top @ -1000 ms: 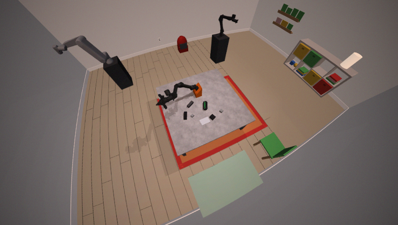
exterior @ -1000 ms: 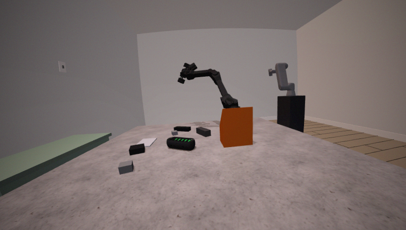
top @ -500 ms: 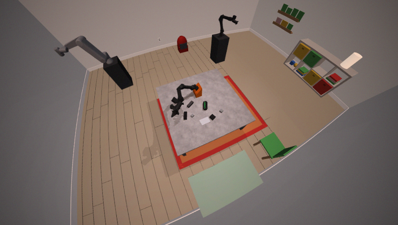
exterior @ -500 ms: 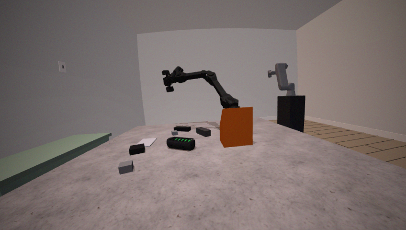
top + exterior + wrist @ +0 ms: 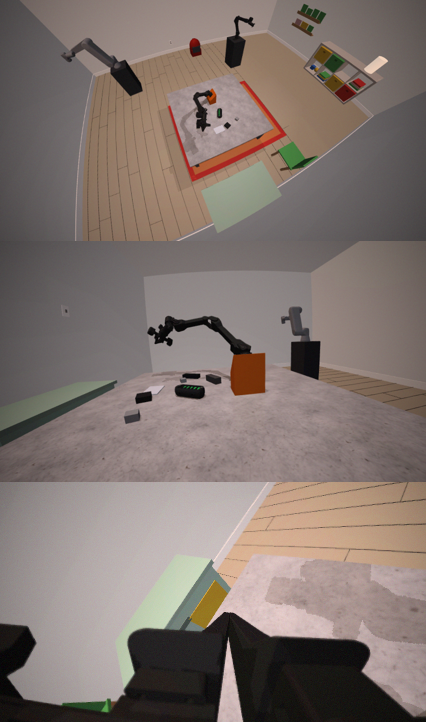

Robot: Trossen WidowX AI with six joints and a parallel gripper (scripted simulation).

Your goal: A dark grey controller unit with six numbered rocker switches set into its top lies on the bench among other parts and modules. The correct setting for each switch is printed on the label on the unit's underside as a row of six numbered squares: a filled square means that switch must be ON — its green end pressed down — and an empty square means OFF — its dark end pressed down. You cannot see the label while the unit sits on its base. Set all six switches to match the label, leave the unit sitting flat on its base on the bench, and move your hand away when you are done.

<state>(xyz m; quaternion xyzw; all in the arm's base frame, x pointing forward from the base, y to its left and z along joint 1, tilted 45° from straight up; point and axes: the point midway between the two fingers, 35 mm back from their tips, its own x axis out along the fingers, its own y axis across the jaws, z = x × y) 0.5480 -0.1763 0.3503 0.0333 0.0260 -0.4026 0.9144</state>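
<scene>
My gripper tip is 390 mm to the right of the black box, 260 mm above it and 30 mm past it. The rest, counted from my gripper tip: black bar (260 mm below, 250 mm behind, 30 mm to the left); then white sheet (280 mm below, 250 mm to the left, 40 mm behind); then small grey block (570 mm to the left, 260 mm below, 60 mm behind).
</scene>
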